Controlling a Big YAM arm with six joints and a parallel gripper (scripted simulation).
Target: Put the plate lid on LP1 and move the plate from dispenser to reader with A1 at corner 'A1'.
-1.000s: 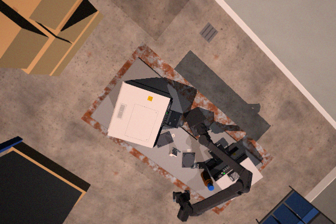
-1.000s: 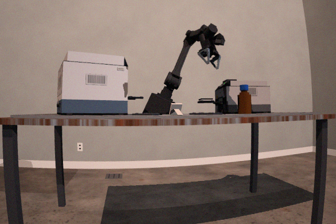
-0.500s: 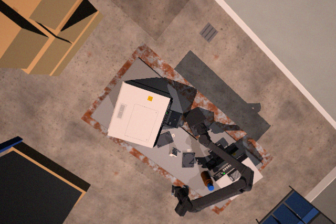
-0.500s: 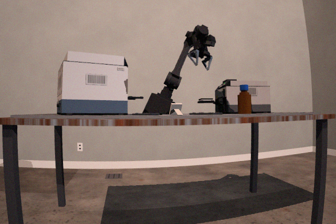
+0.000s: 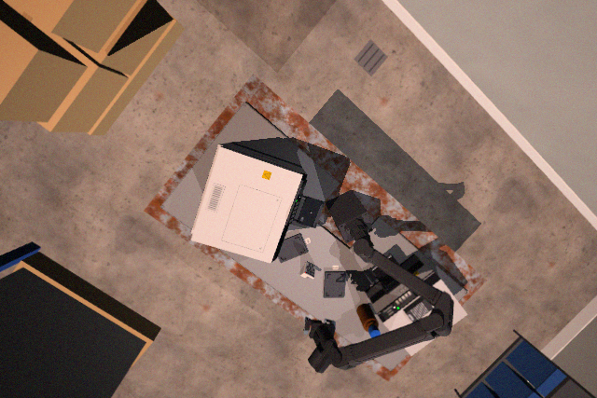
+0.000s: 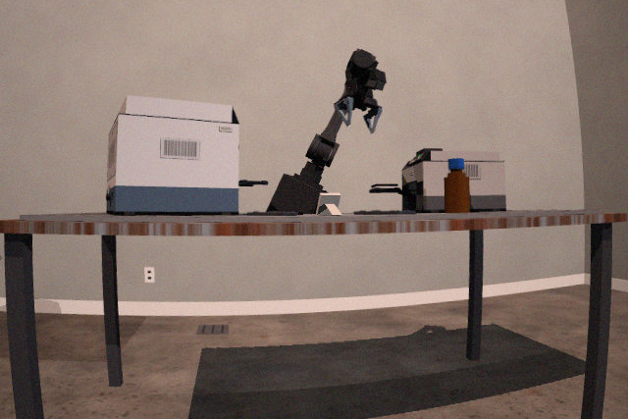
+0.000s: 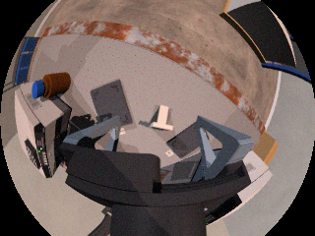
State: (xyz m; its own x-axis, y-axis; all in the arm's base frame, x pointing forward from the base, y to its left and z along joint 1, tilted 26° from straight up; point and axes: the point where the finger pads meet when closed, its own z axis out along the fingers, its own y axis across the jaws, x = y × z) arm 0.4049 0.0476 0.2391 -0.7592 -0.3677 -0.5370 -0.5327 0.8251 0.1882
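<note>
My hand is 400 mm past the plate lid, 150 mm to the right of it and 150 mm above it. Round my hand: brown capped bottle 130 mm behind, 350 mm to the left, 150 mm below; white well plate 400 mm behind, 150 mm to the left, 160 mm below.
</note>
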